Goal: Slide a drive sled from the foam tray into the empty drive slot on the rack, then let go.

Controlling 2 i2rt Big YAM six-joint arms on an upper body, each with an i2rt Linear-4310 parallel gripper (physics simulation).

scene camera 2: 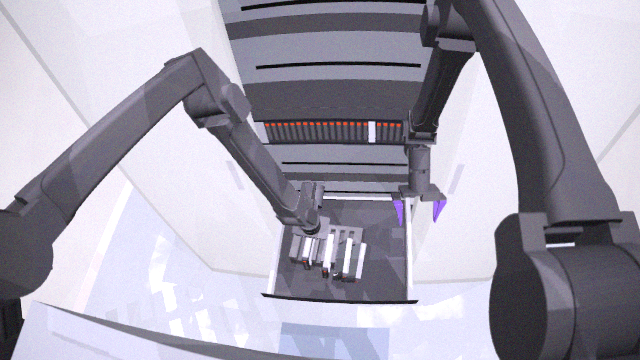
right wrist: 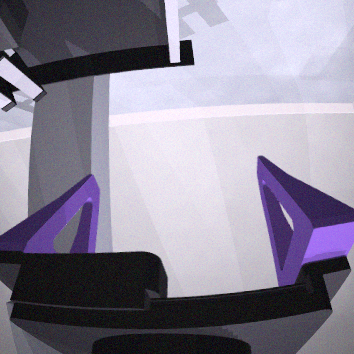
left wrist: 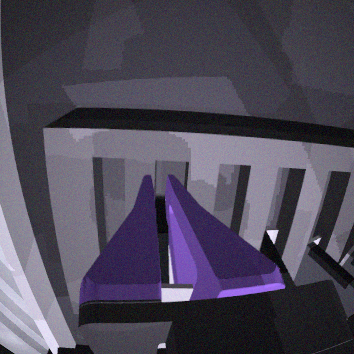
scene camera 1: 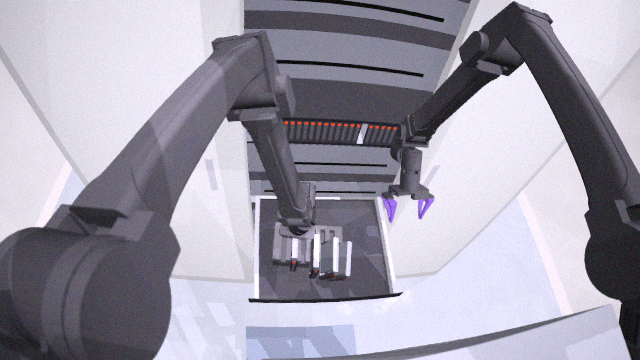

Labels:
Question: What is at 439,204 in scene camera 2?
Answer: My right gripper.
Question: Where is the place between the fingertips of my right gripper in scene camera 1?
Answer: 405,220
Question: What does my right gripper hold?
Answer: Nothing.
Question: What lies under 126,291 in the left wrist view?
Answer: My left gripper.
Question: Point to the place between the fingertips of my right gripper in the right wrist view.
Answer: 173,172

